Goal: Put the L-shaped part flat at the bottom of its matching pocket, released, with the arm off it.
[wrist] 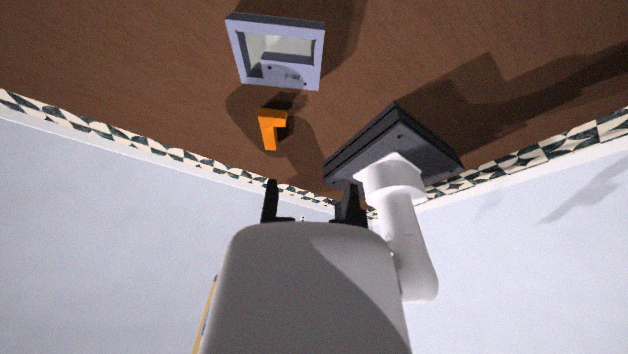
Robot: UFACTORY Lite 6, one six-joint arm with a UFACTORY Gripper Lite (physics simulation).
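Where they show: end effector, tool point: (311, 205); arm's base, origin of the base link: (385, 173).
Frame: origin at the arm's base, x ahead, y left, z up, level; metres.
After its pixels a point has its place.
Note:
The orange L-shaped part (269, 136) @(z -0.044, x 0.290, y 0.123 m) lies on the brown table top, with a clear gap between it and the pocket block. The pale lavender-grey block (275, 29) @(z -0.038, x 0.374, y -0.083 m) near the top of the view has an L-shaped opening with a light bottom, partly in shadow. The opening holds no part. My gripper (313, 184) @(z 0.227, x 0.322, y -0.125 m) is open, its two black fingers wide apart with nothing between them. It is well away from both the part and the block. The bottom of the pocket is partly hidden by its near walls.
The dark square base plate (432, 147) @(z -0.004, x 0.006, y -0.121 m) with the arm's white base (392, 172) @(z 0.040, x 0.047, y -0.041 m) stands right of the part. The brown table (150, 75) @(z -0.074, x 0.546, y 0.152 m) carries several shadows. A black-and-cream patterned floor (150, 145) and pale walls (100, 225) show beyond its edges.

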